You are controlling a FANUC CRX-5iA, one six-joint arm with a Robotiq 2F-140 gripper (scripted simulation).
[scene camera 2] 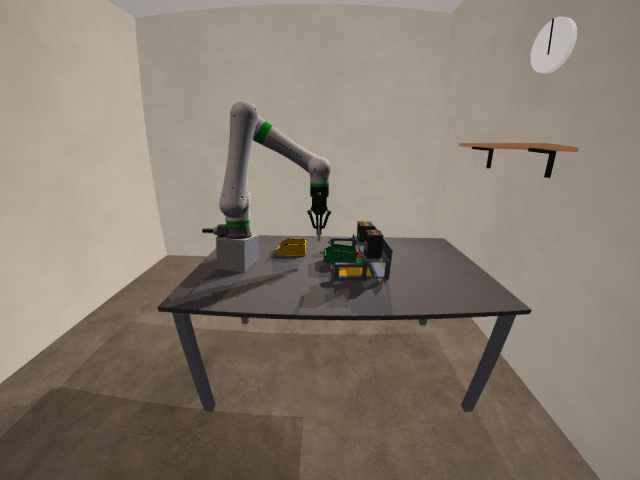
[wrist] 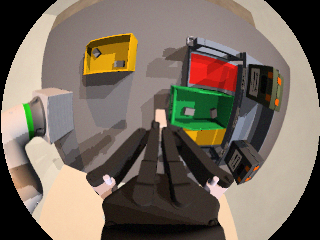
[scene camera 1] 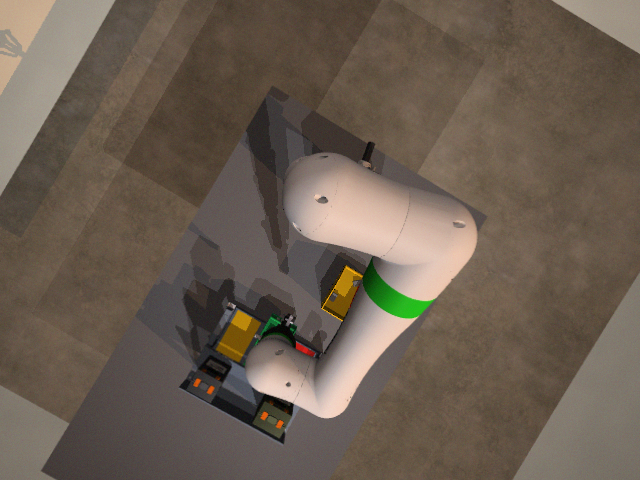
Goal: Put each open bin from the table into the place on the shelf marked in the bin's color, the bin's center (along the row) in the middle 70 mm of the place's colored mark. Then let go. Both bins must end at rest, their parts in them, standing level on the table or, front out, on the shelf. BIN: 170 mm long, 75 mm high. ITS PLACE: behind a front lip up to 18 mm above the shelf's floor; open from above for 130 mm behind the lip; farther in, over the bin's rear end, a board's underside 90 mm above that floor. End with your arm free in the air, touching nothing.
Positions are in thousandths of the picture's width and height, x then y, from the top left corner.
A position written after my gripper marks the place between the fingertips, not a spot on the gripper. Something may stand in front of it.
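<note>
The wrist view shows my gripper (wrist: 498,485), a green bin (wrist: 633,419), a yellow bin (wrist: 355,202) and a red-marked place (wrist: 652,298). Scene camera 1 shows that same yellow bin (scene camera 1: 537,597), and there's a yellow-marked place (scene camera 1: 379,686) in it too.
</note>
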